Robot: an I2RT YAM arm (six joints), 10 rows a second.
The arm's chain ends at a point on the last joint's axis. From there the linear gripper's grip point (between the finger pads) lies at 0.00 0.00 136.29 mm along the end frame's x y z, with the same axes.
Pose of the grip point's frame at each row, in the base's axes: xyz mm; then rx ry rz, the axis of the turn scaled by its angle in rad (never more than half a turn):
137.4 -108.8 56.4 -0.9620 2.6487 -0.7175
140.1 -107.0 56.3 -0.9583 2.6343 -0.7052
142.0 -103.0 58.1 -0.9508 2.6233 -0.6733
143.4 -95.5 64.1 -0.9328 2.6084 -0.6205
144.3 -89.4 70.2 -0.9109 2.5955 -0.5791
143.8 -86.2 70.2 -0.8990 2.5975 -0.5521
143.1 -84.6 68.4 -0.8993 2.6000 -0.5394
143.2 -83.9 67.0 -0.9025 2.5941 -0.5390
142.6 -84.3 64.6 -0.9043 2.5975 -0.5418
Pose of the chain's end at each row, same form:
86.7 -58.8 172.6 -0.9620 2.6487 -0.7175
87.5 -58.6 172.3 -0.9583 2.6343 -0.7052
87.8 -57.7 174.7 -0.9508 2.6233 -0.6733
86.9 -55.4 181.5 -0.9328 2.6084 -0.6205
85.7 -53.3 187.9 -0.9109 2.5955 -0.5791
85.2 -52.4 188.5 -0.8990 2.5975 -0.5521
84.8 -51.8 187.2 -0.8993 2.6000 -0.5394
84.3 -51.4 185.6 -0.9025 2.5941 -0.5390
84.2 -51.5 183.3 -0.9043 2.5975 -0.5418

